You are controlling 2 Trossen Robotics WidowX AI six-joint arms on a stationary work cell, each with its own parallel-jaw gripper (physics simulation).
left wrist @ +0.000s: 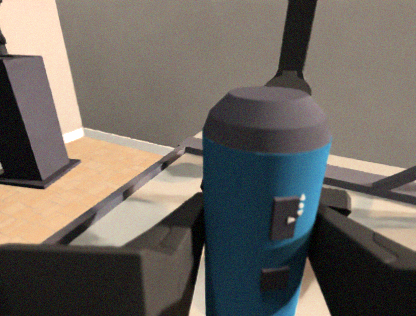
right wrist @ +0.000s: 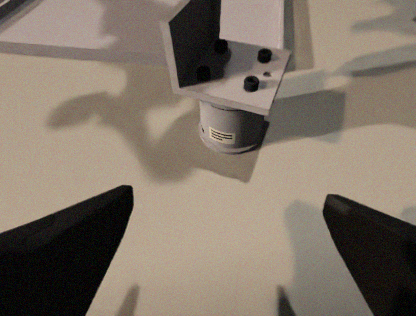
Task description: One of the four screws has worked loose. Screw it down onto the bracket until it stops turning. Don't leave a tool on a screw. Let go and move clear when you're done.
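Frame: origin at the left arm's base, x back, y down, z right, level; metres.
Seen in the pictures: left gripper, fingertip midpoint: (left wrist: pixel 251 203); right gripper, fingertip midpoint: (right wrist: pixel 228 199).
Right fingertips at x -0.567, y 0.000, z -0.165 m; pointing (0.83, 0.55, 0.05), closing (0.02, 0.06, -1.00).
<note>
Offsets run from my right fingertips to a thing's middle. "spot": to the spot under its first point.
My left gripper (left wrist: pixel 251 203) is shut on a blue power screwdriver @[spot: dx +0.166, dy -0.212, dz +0.002 m] (left wrist: pixel 250 180) with a dark grey cap, held upright; its lower end and bit are out of view in the left wrist view. In the right wrist view a light metal angle bracket @[dx +0.114, dy -0.006, dz -0.004 m] (right wrist: pixel 231 82) sits on a grey cylindrical body @[dx +0.114, dy +0.046, dz -0.004 m] (right wrist: pixel 245 127). Black socket-head screws stand on it: two on the near side @[spot: dx +0.088, dy +0.006, dz -0.015 m] (right wrist: pixel 251 83) @[spot: dx +0.121, dy +0.006, dz -0.026 m] (right wrist: pixel 264 55) and two in the shadow of the upright flange (right wrist: pixel 220 46) (right wrist: pixel 203 73). Which one is loose I cannot tell. My right gripper (right wrist: pixel 228 199) is open and empty, its fingers wide apart, clear of the bracket.
A pale shallow tray @[dx +0.335, dy +0.070, dz +0.134 m] (right wrist: pixel 95 54) lies behind the bracket in the right wrist view. In the left wrist view a dark pedestal (left wrist: pixel 42 115) stands at the left, a dark rail (left wrist: pixel 115 200) edges the table, and a dark arm part (left wrist: pixel 298 37) rises behind the tool.
</note>
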